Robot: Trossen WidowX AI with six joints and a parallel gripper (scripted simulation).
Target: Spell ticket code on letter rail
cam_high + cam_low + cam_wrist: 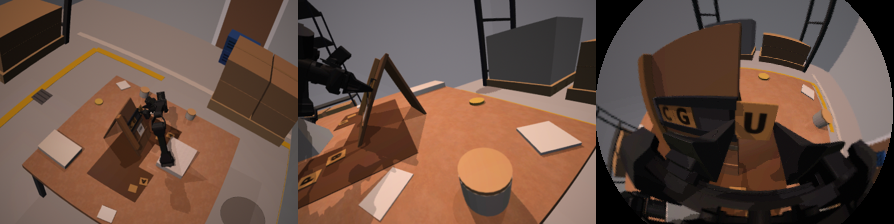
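The white ticket lies 100 mm to the left of my gripper tip, 80 mm below it and 70 mm behind it. From my gripper tip the other things lie so: dark mat (210 mm to the left, 180 mm below, 170 mm behind); then yellow disc (390 mm ahead, 170 mm below, 30 mm to the right); then white card (240 mm to the right, 180 mm below, 30 mm behind).
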